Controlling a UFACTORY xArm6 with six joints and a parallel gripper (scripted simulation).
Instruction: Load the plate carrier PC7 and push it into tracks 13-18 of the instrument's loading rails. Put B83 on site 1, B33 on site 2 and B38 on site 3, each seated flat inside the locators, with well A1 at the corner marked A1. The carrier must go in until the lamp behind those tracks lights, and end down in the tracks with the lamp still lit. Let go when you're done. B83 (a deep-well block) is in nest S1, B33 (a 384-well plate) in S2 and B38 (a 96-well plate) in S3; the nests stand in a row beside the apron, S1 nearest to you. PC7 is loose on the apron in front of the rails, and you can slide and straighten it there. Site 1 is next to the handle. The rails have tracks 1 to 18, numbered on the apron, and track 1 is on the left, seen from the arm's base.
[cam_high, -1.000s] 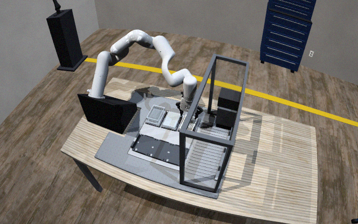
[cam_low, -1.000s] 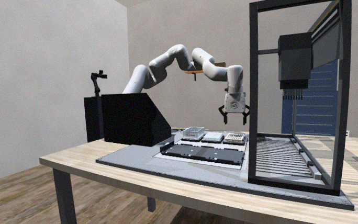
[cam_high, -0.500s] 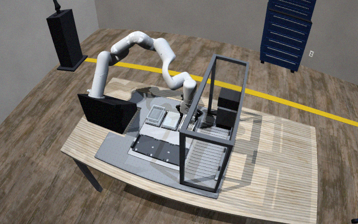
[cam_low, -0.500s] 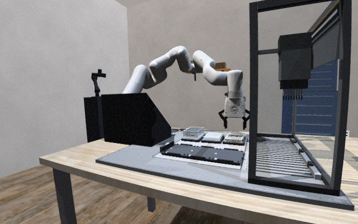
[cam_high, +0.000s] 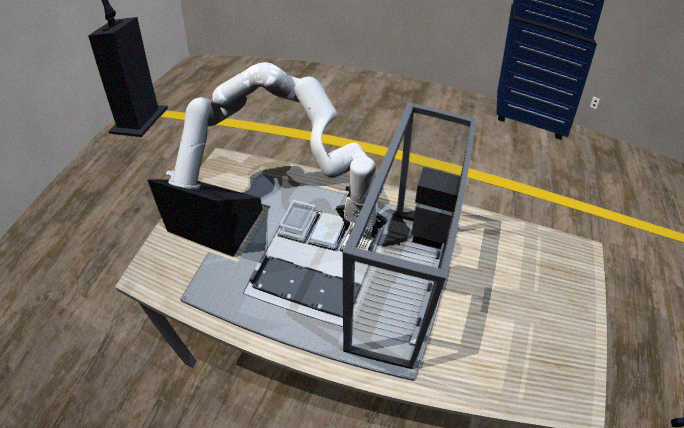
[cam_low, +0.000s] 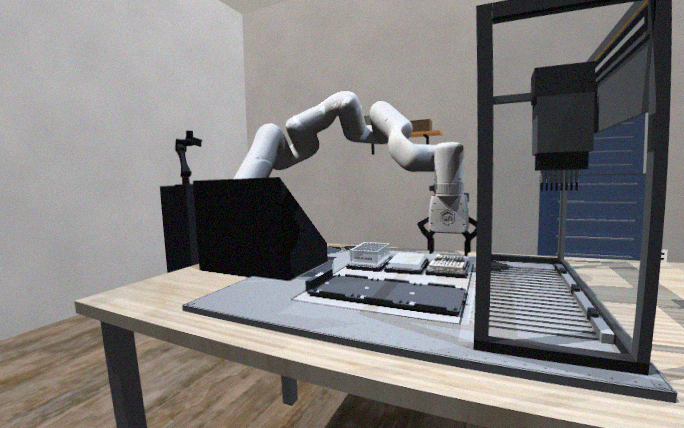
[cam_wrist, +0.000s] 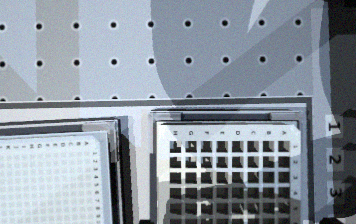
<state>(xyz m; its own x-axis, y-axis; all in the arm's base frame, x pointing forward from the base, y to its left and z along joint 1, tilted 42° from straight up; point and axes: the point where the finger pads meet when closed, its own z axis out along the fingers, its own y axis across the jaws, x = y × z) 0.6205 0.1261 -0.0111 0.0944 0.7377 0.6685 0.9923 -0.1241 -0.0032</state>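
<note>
Right now the nest s3 is 5 cm below my hand. The rest, counted from my hand: nest s2: 11 cm behind, 5 cm below; deep-well block B83: 22 cm behind, 2 cm below, 1 cm to the left; dark carrier PC7: 24 cm to the right, 12 cm behind, 4 cm below.
</note>
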